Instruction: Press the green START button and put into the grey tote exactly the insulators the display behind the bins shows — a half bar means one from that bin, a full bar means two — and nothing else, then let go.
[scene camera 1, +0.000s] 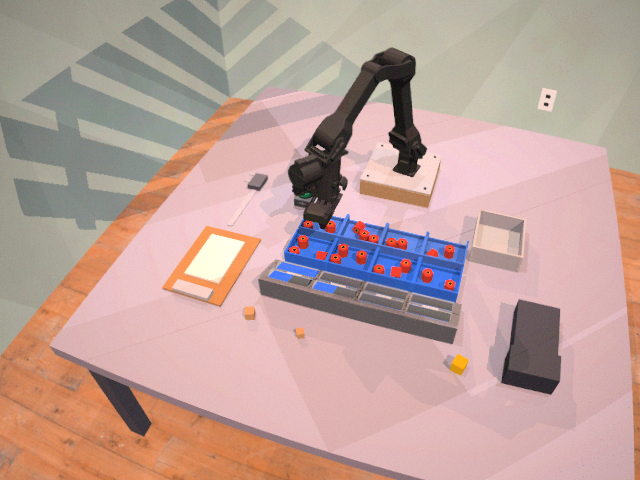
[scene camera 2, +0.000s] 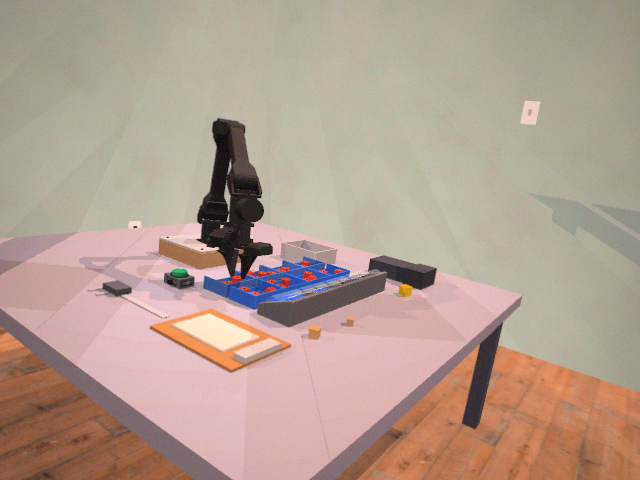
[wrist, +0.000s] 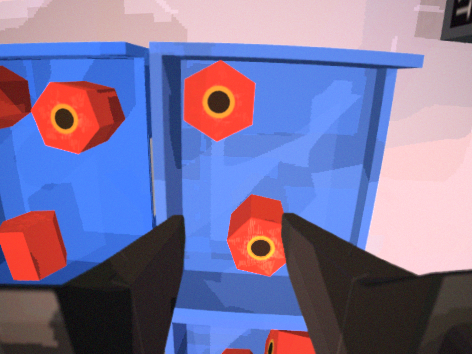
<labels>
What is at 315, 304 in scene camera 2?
A grey display bar.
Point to my gripper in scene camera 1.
324, 224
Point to a grey display bar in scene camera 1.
401, 321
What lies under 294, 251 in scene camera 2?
A grey tote.
</labels>
